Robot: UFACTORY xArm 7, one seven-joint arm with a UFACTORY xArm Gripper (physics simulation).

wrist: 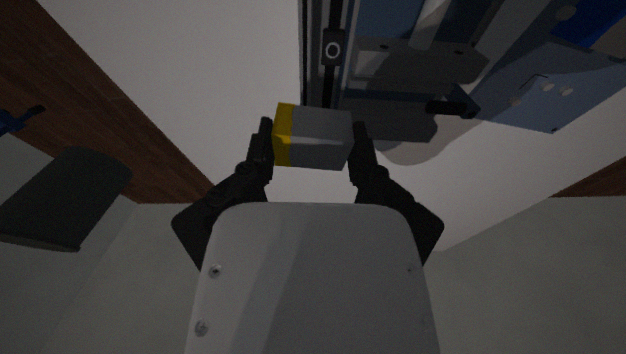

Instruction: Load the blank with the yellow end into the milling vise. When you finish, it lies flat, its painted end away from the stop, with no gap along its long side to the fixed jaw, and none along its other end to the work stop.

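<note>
My gripper (312,132) is shut on a grey block, the blank (320,142), with its yellow end at the left finger and its bare grey end at the right finger. The blank is held above the white surface, near the vise's end. The milling vise (417,65) shows at the top centre and right, with grey jaw blocks, a round bar and a blue body. The blank overlaps the lower part of the vise's left rail in this view. How high the blank hangs cannot be told, and the work stop cannot be made out for certain.
A light blue plate with pegs (560,100) lies at the right, with a bright blue-ended part (590,22) at its top. A small dark handle (452,107) sticks out near the jaws. A brown wooden edge (100,105) and a dark panel (67,197) are at the left.
</note>
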